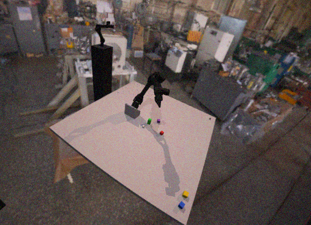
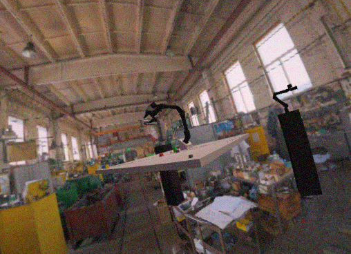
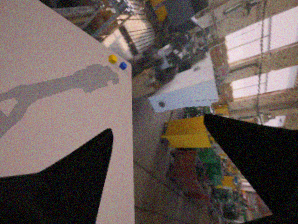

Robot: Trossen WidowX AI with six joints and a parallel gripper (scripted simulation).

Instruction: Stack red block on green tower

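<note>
My gripper tip is 5 cm short of the red block, 16 cm to the right of it and 41 cm above it. From my gripper tip the other things lie so: blue block 40 cm ahead, 37 cm to the right, 41 cm below; yellow block 41 cm ahead, 29 cm to the right, 41 cm below; purple block 4 cm behind, 31 cm to the left, 41 cm below.
</note>
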